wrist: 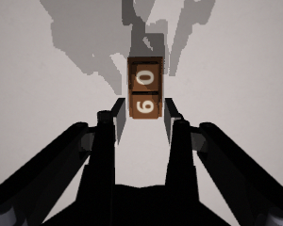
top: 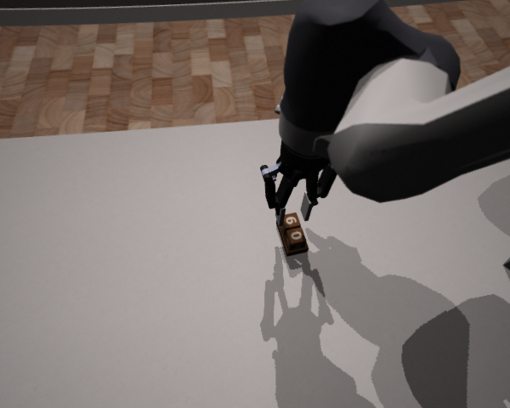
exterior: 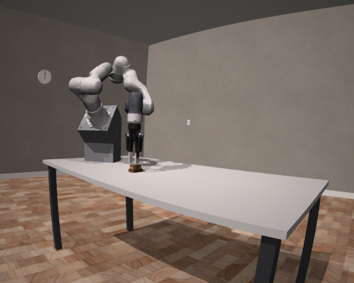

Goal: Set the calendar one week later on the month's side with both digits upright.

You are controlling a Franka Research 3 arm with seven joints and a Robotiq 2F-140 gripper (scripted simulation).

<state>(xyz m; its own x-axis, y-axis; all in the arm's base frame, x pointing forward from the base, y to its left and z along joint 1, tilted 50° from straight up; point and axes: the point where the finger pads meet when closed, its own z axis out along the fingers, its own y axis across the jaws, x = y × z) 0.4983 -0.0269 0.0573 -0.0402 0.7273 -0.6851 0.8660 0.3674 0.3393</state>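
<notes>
Now: hand 6 cm above the cube.
</notes>
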